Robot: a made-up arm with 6 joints.
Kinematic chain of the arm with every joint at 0, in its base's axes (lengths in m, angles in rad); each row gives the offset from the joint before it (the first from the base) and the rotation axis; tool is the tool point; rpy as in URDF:
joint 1: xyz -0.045 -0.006 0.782 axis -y
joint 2: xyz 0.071 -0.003 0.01 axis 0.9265 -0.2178 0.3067
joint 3: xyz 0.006 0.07 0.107 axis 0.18 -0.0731 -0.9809
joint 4: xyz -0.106 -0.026 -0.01 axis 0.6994 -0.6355 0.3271
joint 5: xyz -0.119 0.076 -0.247 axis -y
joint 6: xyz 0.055 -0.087 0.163 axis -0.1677 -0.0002 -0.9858
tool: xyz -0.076 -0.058 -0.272 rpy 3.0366 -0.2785 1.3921
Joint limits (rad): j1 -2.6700..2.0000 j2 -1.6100..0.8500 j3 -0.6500..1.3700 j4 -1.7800..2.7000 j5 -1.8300..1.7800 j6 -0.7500..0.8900
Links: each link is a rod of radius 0.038 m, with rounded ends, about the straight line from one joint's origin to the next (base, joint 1, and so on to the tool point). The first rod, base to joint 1, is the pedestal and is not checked.
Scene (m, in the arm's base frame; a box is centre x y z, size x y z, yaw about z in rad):
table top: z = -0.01
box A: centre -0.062 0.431 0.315 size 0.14 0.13 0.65 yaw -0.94
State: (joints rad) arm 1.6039 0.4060 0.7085 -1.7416 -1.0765 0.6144
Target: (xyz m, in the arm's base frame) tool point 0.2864 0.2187 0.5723
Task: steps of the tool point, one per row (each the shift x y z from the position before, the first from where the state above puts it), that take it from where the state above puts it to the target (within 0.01 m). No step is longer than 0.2 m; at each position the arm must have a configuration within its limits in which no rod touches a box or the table.
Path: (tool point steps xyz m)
1: 0.1536 -0.0132 -0.0875
2: 0.1584 -0.0505 -0.0249
3: 0.1327 -0.0760 0.0322
4: -0.0047 0.1131 0.0275
5: 0.0404 0.0742 0.0536
6: 0.0768 0.0160 0.0538
7: 0.0886 -0.0506 0.0336

